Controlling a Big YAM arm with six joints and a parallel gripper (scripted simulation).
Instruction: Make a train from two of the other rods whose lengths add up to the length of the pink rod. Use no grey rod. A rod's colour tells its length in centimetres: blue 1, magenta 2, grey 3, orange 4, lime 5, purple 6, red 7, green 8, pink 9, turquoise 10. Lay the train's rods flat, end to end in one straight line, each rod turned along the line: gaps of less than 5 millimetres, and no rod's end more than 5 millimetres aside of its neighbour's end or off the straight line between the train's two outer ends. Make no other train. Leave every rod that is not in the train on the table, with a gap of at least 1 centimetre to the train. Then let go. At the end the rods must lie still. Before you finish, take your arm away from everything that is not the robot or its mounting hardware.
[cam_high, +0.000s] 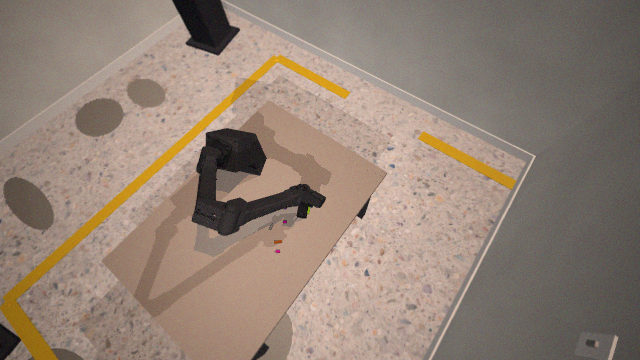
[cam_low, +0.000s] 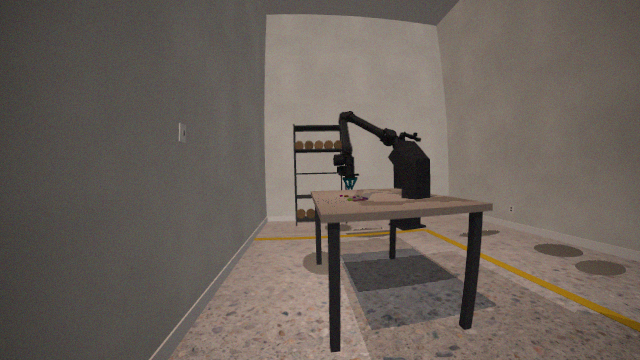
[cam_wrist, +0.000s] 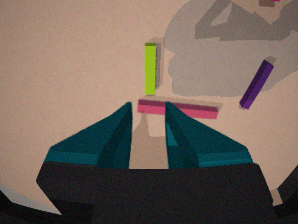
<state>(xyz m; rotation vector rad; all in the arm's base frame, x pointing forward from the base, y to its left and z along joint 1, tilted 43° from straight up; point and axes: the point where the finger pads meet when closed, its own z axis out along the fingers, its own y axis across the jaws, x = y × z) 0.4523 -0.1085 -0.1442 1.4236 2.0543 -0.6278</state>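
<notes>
The lime rod lies 70 mm below my hand. The rest, counted from my hand: purple rod 120 mm behind, 70 mm below, 20 mm to the right; then grey rod 170 mm to the right, 140 mm behind, 70 mm below; then pink rod 70 mm below, 40 mm behind, 30 mm to the left.
</notes>
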